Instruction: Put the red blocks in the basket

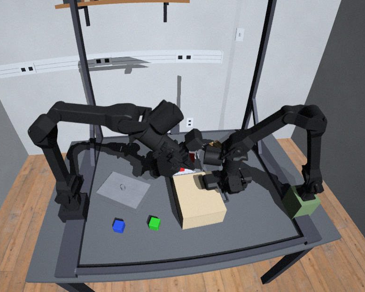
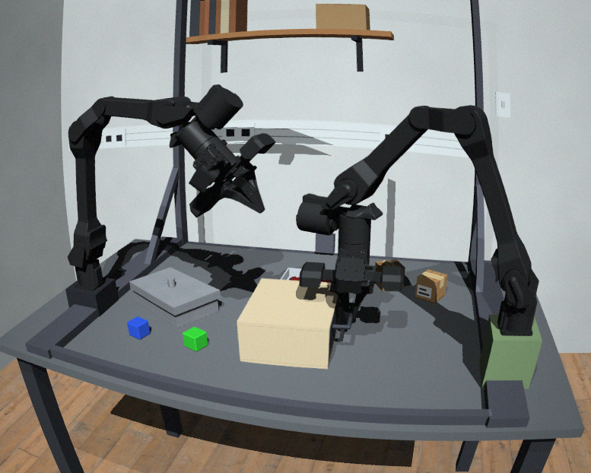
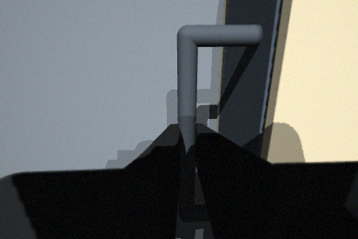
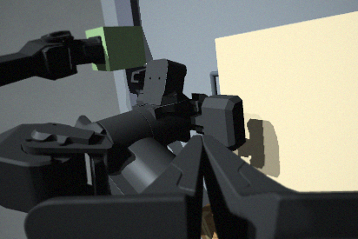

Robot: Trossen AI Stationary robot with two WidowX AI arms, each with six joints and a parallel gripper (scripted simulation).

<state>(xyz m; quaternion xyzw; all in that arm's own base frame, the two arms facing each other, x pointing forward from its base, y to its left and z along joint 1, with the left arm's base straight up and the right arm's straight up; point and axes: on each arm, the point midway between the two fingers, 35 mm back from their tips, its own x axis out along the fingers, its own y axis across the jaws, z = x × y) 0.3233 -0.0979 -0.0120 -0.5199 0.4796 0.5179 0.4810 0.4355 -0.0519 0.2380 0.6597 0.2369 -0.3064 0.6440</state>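
Observation:
My right hand is 5 cm past the light wooden cabinet, 5 cm to the right of it and 25 cm above it. Round my right hand: grey lid 9 cm behind, 24 cm to the right, 25 cm below; drawer 5 cm behind, 8 cm to the left, 26 cm below; metal box 9 cm behind, 24 cm to the right, 27 cm below.
My left hand is 90 mm to the left of the drawer, 60 mm above it and 10 mm short of it. Round my left hand: grey lid 410 mm to the right, 40 mm below, 20 mm behind; white basket 210 mm behind, 150 mm to the right, 80 mm below; light wooden cabinet 120 mm to the right, 50 mm below, 20 mm ahead.

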